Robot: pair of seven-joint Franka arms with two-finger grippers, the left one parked.
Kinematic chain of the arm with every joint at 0, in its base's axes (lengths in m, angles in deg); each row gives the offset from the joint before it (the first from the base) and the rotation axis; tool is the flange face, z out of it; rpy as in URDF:
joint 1: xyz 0 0 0.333 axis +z
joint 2: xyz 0 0 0 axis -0.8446 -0.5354 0
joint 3: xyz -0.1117 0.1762 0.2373 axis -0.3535 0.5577 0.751
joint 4: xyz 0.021 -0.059 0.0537 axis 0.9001 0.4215 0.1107
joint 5: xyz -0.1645 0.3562 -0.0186 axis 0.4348 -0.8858 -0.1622
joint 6: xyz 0 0 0 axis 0.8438 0.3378 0.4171
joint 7: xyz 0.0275 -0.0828 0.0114 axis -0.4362 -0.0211 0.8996
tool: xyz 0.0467 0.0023 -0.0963 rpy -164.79 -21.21 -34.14
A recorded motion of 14 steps. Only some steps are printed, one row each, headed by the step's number.
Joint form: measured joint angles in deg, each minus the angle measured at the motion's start. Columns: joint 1, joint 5, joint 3, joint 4, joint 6, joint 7, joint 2.
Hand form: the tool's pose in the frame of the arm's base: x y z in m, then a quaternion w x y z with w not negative. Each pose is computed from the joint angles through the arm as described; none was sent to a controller.
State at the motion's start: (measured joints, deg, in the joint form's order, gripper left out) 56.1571 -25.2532 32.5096 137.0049 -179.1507 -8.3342 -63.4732
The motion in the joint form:
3: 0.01 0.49 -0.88 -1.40 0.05 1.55 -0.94
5: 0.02 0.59 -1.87 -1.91 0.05 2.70 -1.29
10: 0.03 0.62 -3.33 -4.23 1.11 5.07 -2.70
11: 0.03 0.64 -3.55 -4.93 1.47 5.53 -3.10
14: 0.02 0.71 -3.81 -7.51 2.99 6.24 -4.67
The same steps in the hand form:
3: 0.6048 0.2096 0.3730 0.13216 -0.89895 -0.41118 0.07312
5: 0.6104 0.2002 0.3717 0.13052 -0.89860 -0.41291 0.07063
10: 0.6229 0.1863 0.3712 0.13232 -0.89509 -0.42024 0.06863
11: 0.6258 0.1841 0.3716 0.13308 -0.89409 -0.42215 0.06837
14: 0.6345 0.1808 0.3723 0.13740 -0.89171 -0.42544 0.07058

